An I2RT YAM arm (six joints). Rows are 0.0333 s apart.
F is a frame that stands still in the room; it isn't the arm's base.
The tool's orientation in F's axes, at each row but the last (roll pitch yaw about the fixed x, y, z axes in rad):
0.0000, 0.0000, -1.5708
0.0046, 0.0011, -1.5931
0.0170, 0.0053, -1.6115
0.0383, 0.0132, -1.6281
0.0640, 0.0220, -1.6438
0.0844, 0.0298, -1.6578
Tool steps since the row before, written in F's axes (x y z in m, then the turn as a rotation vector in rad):
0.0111, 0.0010, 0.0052, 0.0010, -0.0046, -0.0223
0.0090, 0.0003, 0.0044, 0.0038, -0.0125, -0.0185
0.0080, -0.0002, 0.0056, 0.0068, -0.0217, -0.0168
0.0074, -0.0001, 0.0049, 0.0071, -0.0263, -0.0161
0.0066, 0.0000, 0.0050, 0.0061, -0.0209, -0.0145
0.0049, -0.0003, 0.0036, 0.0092, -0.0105, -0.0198
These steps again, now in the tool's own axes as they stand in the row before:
-0.0010, 0.0111, 0.0052, 0.0046, 0.0010, -0.0223
-0.0005, 0.0090, 0.0044, 0.0124, 0.0040, -0.0185
-0.0002, 0.0081, 0.0055, 0.0215, 0.0074, -0.0168
-0.0004, 0.0076, 0.0046, 0.0261, 0.0080, -0.0161
-0.0006, 0.0069, 0.0046, 0.0207, 0.0067, -0.0145
-0.0002, 0.0052, 0.0032, 0.0102, 0.0084, -0.0203

